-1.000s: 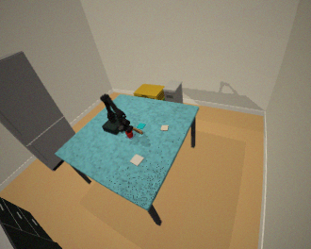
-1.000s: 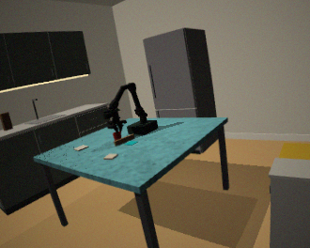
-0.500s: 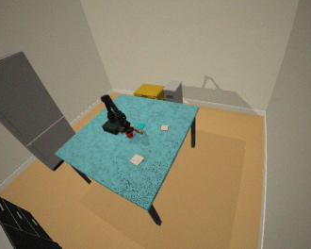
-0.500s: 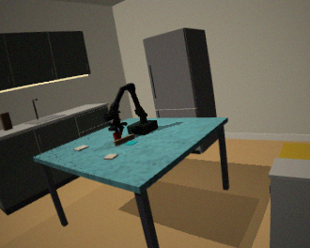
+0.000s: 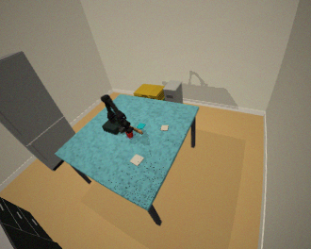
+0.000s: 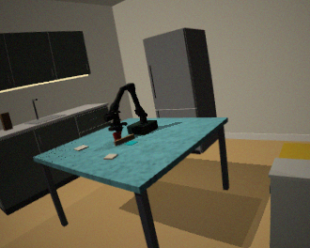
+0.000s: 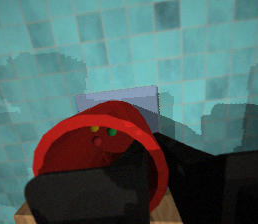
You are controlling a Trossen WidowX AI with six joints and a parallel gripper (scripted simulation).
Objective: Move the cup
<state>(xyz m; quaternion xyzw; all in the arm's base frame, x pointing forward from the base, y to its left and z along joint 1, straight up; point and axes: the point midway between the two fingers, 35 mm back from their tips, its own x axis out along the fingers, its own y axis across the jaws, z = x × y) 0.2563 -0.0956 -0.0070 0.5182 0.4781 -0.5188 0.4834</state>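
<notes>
Right now my gripper tip is 5 cm above the lavender pad and 3 cm short of it. Also, from my gripper tip: cyan pad (18 cm to the left, 7 cm ahead, 5 cm below); then red cup (3 cm ahead); then wooden bar (9 cm to the left, 5 cm ahead, 3 cm below).
</notes>
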